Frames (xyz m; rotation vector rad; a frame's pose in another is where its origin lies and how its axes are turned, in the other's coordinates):
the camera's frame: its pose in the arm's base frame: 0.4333 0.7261 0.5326 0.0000 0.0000 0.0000
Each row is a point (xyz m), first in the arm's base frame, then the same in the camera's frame.
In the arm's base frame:
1: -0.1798 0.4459 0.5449
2: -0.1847 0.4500 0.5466
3: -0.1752 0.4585 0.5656
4: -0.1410 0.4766 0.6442
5: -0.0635 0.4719 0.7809
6: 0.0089 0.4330 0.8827
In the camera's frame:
1: -0.6131 -0.2802 0.0123
2: -0.6180 -0.2761 0.0140
3: -0.6085 -0.2676 0.0330
4: -0.5743 -0.2495 0.1116
5: -0.4968 -0.2542 0.2483
6: -0.4244 -0.2931 0.3501

